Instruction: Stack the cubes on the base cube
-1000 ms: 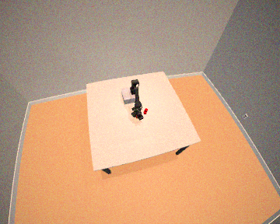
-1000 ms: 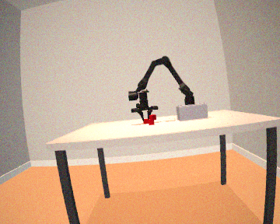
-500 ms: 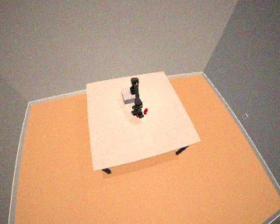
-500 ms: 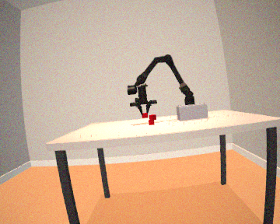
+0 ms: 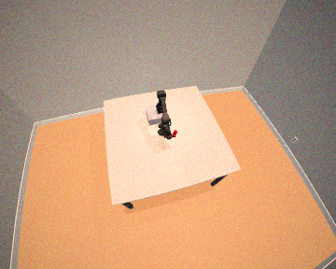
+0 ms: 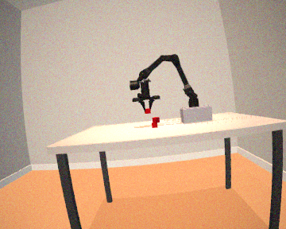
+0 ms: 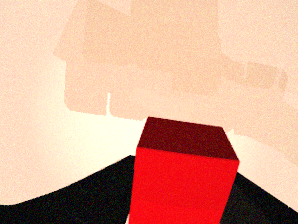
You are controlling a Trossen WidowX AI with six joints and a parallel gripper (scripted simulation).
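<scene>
Right now the red cube is 13 cm to the left of my gripper tip, 6 cm below it and 4 cm behind it.
</scene>
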